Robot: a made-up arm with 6 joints.
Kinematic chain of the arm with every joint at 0, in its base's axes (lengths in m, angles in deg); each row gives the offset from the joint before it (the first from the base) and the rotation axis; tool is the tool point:
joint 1: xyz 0 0 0.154 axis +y
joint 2: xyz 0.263 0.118 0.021 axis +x
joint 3: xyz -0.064 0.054 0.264 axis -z
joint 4: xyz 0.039 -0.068 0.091 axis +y
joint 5: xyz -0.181 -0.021 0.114 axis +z
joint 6: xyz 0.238 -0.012 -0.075 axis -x
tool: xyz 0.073 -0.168 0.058
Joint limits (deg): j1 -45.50..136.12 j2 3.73..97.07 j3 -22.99..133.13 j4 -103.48..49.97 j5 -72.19..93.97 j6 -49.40..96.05
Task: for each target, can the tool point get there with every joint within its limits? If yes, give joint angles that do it. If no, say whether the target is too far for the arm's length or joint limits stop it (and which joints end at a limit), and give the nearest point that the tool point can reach.
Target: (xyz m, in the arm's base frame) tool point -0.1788 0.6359 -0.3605
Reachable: no: joint limits stop it (at a limit: joint 1, joint 2, joint 5, joint 6) | nearest point -0.0719 0.4559 -0.3186 | short by 0.213 m
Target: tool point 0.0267 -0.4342 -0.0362
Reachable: yes | joints 64.67 56.75 5.40 18.10 -34.89 -13.51
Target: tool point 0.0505 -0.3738 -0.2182
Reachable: yes | joints 99.24 77.90 -3.56 -41.69 32.73 -21.85
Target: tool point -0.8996 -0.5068 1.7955
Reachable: no: too far | nearest point -0.2864 -0.1242 0.8720 | short by 1.173 m
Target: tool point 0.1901 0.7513 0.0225
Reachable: no: joint limits stop it (at a limit: joint 2, joint 3, joint 5) | nearest point 0.2283 0.6054 -0.0039 | short by 0.153 m
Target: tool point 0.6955 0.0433 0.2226
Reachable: yes | joints 50.91 11.73 70.05 12.19 52.43 81.91
